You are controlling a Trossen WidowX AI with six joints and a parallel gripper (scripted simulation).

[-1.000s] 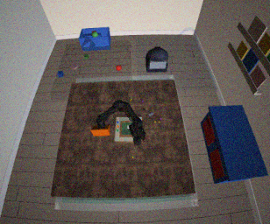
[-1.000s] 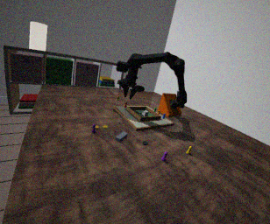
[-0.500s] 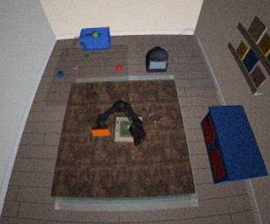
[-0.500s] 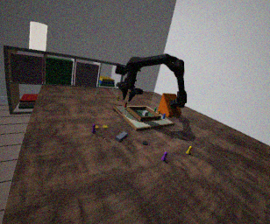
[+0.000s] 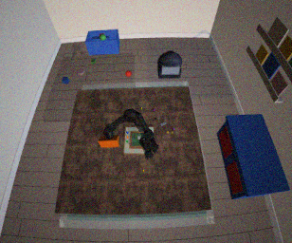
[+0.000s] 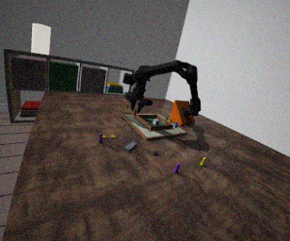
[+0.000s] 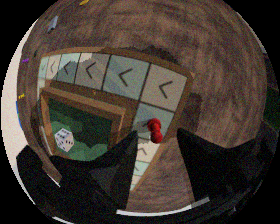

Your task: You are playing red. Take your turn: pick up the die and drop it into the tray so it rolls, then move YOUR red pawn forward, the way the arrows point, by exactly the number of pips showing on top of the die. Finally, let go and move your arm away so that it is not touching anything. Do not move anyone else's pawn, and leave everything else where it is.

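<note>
The red pawn is 10 mm below my gripper tip. Round my gripper tip: green tray: 110 mm to the left, 80 mm behind, 30 mm below; then green pawn: 190 mm behind, 80 mm to the left, 10 mm below; then white die: 130 mm to the left, 80 mm behind, 10 mm below.
</note>
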